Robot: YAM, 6 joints.
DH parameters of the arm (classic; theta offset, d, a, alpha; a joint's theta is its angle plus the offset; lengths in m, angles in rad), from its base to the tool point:
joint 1: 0 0.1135 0.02 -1.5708
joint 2: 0 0 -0.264 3.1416
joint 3: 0.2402 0 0.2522 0
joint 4: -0.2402 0 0.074 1.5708
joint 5: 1.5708 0 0 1.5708
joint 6: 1.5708 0.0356 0 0
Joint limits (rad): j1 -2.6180..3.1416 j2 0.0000..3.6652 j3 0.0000..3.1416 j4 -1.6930..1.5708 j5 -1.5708..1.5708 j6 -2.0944..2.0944
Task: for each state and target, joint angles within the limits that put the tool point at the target. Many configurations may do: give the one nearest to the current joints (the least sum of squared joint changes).
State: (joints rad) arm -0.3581 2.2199 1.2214 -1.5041 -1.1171 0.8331
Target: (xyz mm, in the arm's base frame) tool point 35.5 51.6 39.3
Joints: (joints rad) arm 0.4289 2.6960 0.3822 -1.2064 -1.1277 0.8331
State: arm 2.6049 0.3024 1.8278 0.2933 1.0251 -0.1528
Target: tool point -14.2 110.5 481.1
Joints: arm 1.9914 0.7346 1.1233 0.1048 1.1272 -0.1528
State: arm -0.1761 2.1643 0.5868 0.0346 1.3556 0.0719
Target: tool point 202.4 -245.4 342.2
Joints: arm -0.7705 1.4419 1.1216 0.1574 1.4082 0.0719
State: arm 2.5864 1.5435 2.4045 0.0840 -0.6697 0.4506
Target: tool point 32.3 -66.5 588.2
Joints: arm 2.4028 0.6514 1.7725 -0.3422 -0.8787 0.4506
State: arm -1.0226 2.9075 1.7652 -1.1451 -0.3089 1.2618
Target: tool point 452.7 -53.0 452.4
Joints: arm -0.1448 2.1045 2.5079 -0.7829 -0.3705 1.2618
